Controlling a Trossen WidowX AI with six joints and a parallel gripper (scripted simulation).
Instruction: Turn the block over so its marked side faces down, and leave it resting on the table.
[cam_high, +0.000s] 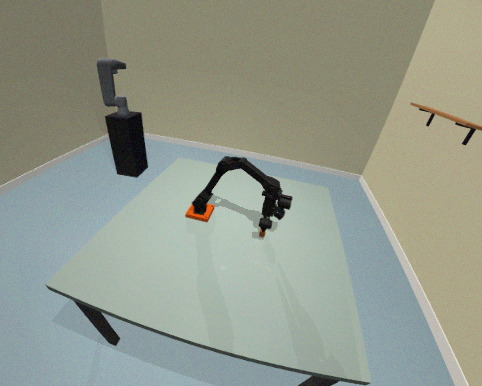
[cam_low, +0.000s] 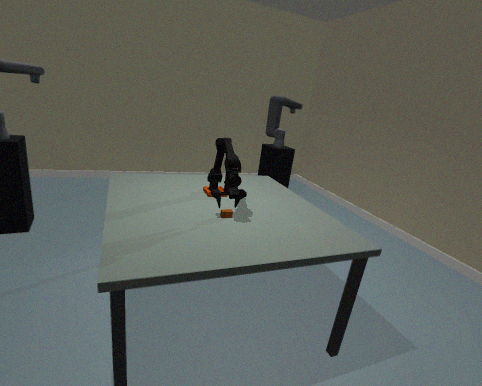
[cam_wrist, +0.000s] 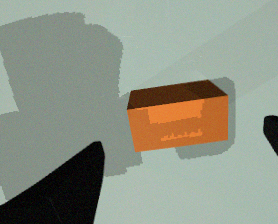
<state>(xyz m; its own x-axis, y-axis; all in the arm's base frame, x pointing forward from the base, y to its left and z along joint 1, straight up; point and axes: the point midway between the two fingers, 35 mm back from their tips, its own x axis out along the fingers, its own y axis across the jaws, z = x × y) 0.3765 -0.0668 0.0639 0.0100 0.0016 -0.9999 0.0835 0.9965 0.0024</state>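
Now: gripper tip 10 mm past the orange block and 40 mm above it.
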